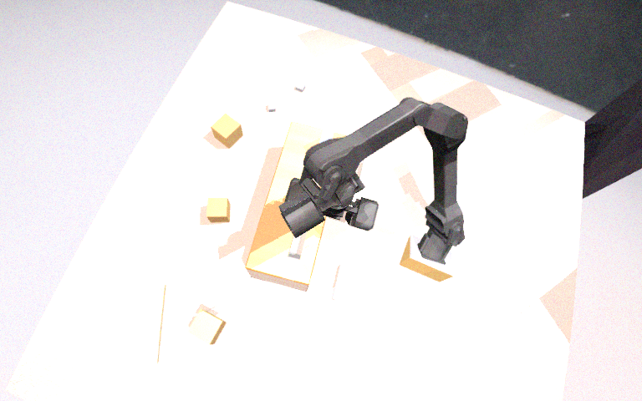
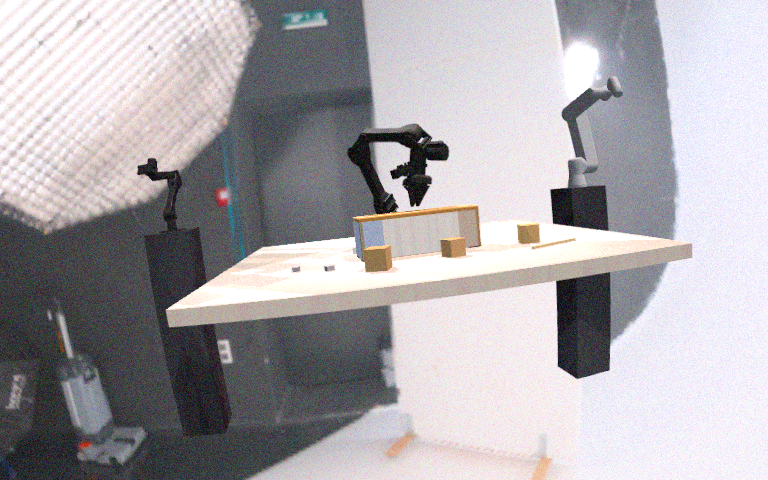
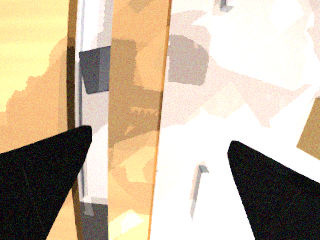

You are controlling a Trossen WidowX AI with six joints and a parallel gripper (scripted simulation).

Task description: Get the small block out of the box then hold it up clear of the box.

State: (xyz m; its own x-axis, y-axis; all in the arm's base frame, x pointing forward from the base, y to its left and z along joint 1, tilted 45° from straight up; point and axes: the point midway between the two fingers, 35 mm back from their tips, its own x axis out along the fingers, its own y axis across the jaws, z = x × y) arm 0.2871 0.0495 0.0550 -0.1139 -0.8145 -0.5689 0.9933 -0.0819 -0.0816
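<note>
Now: gripper tip 80 mm above the clear-fronted box, 40 mm short of it and 20 mm to the left of it. From my gripper tip the other things lie so: thin rod: 340 mm to the left, 310 mm ahead, 140 mm below; grey block: 60 mm below, 50 mm ahead, 40 mm to the right.
</note>
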